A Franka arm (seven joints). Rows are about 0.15 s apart.
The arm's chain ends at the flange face. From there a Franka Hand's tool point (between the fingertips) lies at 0.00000 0.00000 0.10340 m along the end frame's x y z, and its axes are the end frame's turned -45 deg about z.
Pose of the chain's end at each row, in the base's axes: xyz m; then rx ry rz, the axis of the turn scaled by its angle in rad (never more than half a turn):
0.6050 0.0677 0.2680 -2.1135 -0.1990 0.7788
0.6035 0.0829 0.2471 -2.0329 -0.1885 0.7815
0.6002 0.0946 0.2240 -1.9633 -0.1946 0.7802
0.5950 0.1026 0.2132 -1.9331 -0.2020 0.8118
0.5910 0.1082 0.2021 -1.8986 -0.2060 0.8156
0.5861 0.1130 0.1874 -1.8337 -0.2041 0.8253
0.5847 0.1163 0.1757 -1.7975 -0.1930 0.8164
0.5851 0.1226 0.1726 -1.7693 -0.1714 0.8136
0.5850 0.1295 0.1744 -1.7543 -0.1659 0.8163
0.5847 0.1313 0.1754 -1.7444 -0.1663 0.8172
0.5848 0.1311 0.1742 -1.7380 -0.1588 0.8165
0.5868 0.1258 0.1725 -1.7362 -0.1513 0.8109
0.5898 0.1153 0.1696 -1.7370 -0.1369 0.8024
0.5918 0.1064 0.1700 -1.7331 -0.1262 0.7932
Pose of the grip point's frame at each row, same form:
0.5435 0.1371 0.2222 -1.8054 -0.9551 0.3001
0.5420 0.1564 0.2083 -1.7393 -0.9169 0.2782
0.5385 0.1708 0.1912 -1.6768 -0.8976 0.2571
0.5312 0.1784 0.1836 -1.6441 -0.8914 0.2800
0.5269 0.1849 0.1757 -1.6122 -0.8824 0.2745
0.5217 0.1913 0.1671 -1.5554 -0.8569 0.2669
0.5214 0.1963 0.1588 -1.5289 -0.8346 0.2486
0.5232 0.2042 0.1585 -1.5126 -0.8054 0.2382
0.5233 0.2115 0.1618 -1.5012 -0.7949 0.2371
0.5230 0.2134 0.1637 -1.4923 -0.7917 0.2356
0.5235 0.2137 0.1632 -1.4896 -0.7827 0.2332
0.5262 0.2089 0.1616 -1.4913 -0.7757 0.2270
0.5304 0.1992 0.1586 -1.4983 -0.7636 0.2185
0.5334 0.1911 0.1593 -1.4998 -0.7532 0.2083

